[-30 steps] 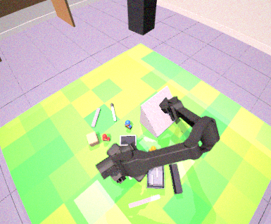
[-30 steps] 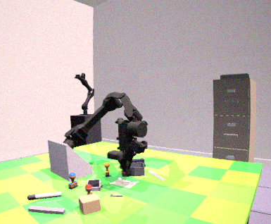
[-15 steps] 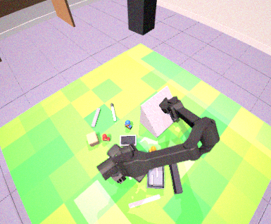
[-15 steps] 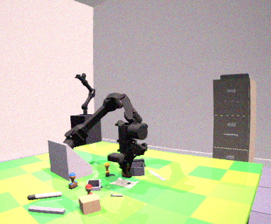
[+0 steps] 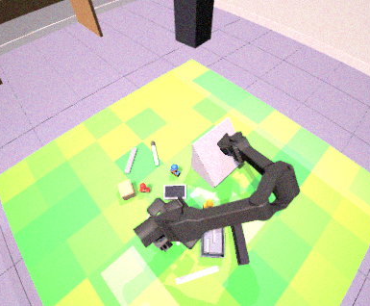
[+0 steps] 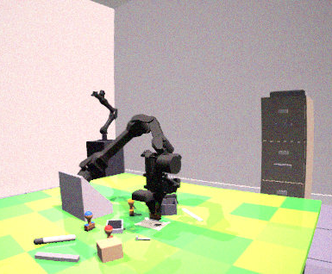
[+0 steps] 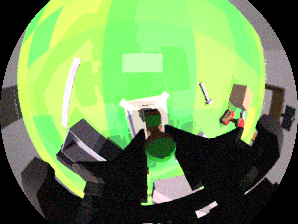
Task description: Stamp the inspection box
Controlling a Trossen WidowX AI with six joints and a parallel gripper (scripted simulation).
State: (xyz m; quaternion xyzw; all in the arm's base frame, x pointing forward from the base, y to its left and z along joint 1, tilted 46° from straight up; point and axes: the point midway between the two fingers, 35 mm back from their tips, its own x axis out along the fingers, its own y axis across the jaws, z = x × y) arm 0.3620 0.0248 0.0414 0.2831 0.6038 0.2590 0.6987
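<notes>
Now: the white card 20 mm behind my gripper tip and 50 mm below it. From my gripper tip the other things lie so: dark bar: 110 mm behind, 210 mm to the left, 30 mm below; dark tray: 50 mm behind, 130 mm to the left, 40 mm below; dark ink pad: 110 mm behind, 100 mm to the right, 40 mm below.
</notes>
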